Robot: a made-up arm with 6 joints.
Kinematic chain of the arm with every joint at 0, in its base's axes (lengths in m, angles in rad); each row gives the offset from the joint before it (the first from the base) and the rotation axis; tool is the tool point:
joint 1: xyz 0 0 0.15 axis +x
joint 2: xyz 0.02 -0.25 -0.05 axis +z
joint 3: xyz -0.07 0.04 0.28 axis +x
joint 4: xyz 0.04 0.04 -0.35 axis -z
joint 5: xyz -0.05 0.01 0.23 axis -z
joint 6: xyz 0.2 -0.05 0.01 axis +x
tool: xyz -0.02 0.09 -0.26
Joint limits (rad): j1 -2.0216..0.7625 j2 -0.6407..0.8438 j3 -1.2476..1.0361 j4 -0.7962..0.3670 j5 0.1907..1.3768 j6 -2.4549..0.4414
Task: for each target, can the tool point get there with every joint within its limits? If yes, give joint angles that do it. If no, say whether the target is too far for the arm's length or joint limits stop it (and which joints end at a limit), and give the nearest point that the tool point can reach.
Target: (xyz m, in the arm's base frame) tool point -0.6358 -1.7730 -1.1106
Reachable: no: too far | nearest point -0.1244 -0.6318 -0.1572 | short by 1.573 m
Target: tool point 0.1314 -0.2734 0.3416
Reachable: yes | joints -0.8429 -0.0347 0.7017 -0.4104 0.3668 -1.7120
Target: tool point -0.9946 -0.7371 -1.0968
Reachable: no: too far | nearest point -0.2702 -0.4015 -0.2082 | short by 1.195 m
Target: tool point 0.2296 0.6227 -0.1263
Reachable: no: joint limits stop it (at a limit: joint 1, joint 2, joint 3, joint 4) | nearest point 0.1494 0.4971 0.0873 | short by 0.260 m
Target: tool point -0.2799 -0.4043 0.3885
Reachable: yes | joints -0.4972 -0.0378 -0.4783 0.2366 1.2308 -1.0706
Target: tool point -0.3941 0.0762 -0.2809
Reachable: no: joint limits stop it (at a limit: joint 1, joint 4, joint 5) | nearest point -0.2694 -0.0859 -0.1145 | short by 0.264 m
